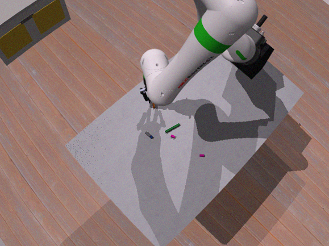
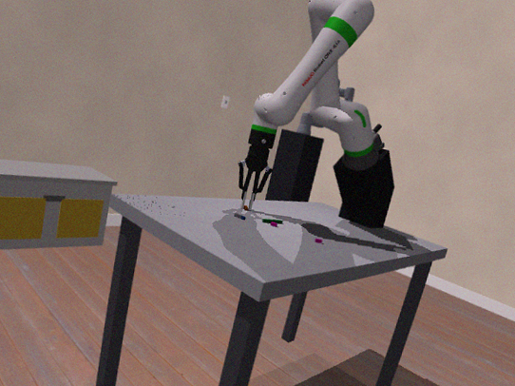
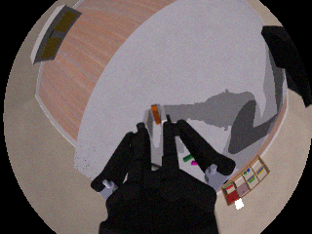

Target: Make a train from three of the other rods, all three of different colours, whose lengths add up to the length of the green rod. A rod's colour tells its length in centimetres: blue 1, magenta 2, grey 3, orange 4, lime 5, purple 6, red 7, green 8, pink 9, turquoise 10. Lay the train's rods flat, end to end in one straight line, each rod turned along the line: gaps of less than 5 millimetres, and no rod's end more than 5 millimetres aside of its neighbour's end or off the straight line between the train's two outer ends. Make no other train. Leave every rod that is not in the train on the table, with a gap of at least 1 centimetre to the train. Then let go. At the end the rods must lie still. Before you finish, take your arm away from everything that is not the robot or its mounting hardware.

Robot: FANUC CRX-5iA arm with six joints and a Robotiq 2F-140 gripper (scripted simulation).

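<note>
Right now the orange rod is 3 cm below my hand. Also, from my hand: small blue rod 13 cm ahead, 12 cm to the left, 3 cm below; grey rod 13 cm ahead, 10 cm to the left, 3 cm below; green rod 16 cm to the left, 3 cm below, 2 cm ahead.
</note>
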